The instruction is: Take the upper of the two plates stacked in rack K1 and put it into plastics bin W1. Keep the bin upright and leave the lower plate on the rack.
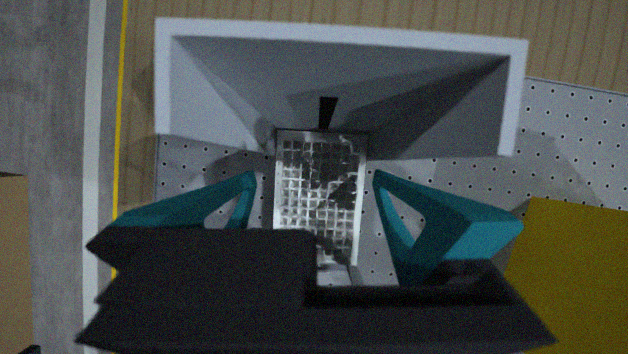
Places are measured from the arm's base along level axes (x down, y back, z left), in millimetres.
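Where they show: gripper, fingertip midpoint: point(314, 176).
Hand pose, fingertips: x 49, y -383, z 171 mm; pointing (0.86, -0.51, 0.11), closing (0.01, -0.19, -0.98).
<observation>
Things, the pixels of their top centre, and the offset from my fingertips. "spot": a spot on its surface instead. Level surfaces: height alone.
- plate at its top centre: point(318, 200) dx +20, dy +23, dz -8 mm
- pale grey rack at its top centre: point(320, 318) dx -87, dy +33, dz -9 mm
- perforated grey board at its surface level: dx +67 mm
- wood-grained surface at its surface level: dx +80 mm
- flat yellow surface at a spot on its surface: point(570, 260) spot: dx +22, dy +36, dz -266 mm
My gripper point(314, 176) is open, its two teal fingers wide apart. A plate point(320, 187) with a grid of square wells and a pale rim shows between the fingertips, with a gap on each side. How far it lies below the tips is hard to tell. Its near end is partly hidden by the dark gripper body. The plate's far end is at the back wall of a pale grey rack point(345, 34), open toward the gripper, with a dark slot in that wall. A lower plate cannot be made out. No bin can be clearly identified as W1.
A perforated grey board point(575, 120) lies under the rack, on a wood-grained surface point(350, 10). A flat yellow surface point(570, 260) is at the right. A tan box point(14, 260) is at the left edge, beyond a yellow line point(119, 125) and a white stripe point(92, 125).
</observation>
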